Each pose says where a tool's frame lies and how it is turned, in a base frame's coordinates. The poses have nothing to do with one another.
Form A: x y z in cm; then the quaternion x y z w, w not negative.
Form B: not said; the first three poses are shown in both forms.
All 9 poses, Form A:
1: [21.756 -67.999 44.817 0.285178 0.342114 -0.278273 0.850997]
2: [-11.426 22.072 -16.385 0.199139 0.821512 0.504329 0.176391]
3: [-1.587 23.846 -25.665 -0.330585 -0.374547 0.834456 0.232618]
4: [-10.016 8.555 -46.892 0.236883 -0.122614 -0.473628 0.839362]
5: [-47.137 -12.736 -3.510 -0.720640 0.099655 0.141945 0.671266]
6: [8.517 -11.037 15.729 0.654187 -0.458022 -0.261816 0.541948]
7: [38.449 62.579 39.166 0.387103 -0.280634 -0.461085 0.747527]
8: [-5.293 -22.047 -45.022 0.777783 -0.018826 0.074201 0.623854]
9: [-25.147 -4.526 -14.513 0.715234 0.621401 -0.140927 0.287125]
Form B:
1:
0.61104 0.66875 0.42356 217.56
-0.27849 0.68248 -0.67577 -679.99
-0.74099 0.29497 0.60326 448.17
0 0 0 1

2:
-0.85846 0.14927 0.49068 -114.26
0.50511 0.41199 0.75837 220.72
-0.08895 0.89888 -0.42908 -163.85
0 0 0 1

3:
-0.67320 -0.14058 -0.72597 -15.87
0.63586 -0.61121 -0.47129 238.46
-0.37746 -0.77889 0.50086 -256.65
0 0 0 1

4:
0.52128 0.73700 -0.43022 -100.16
-0.85318 0.43913 -0.28151 85.55
-0.01855 0.51381 0.85770 -468.92
0 0 0 1

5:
0.93984 -0.33420 -0.07079 -471.37
0.04693 -0.07894 0.99577 -127.36
-0.33837 -0.93919 -0.05851 -35.10
0 0 0 1

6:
0.44334 -0.31548 -0.83900 85.17
-0.88305 0.00698 -0.46924 -110.37
0.15389 0.94891 -0.27549 157.29
0 0 0 1

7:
0.41729 0.47208 -0.77654 384.49
-0.90662 0.27510 -0.31995 625.79
0.06259 0.83753 0.54279 391.66
0 0 0 1

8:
0.98828 -0.12187 0.09194 -52.93
0.06330 -0.22090 -0.97324 -220.47
0.13891 0.96765 -0.21060 -450.22
0 0 0 1

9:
0.18800 0.96982 0.15525 -251.47
0.80797 -0.06284 -0.58587 -45.26
-0.55843 0.23558 -0.79540 -145.13
0 0 0 1

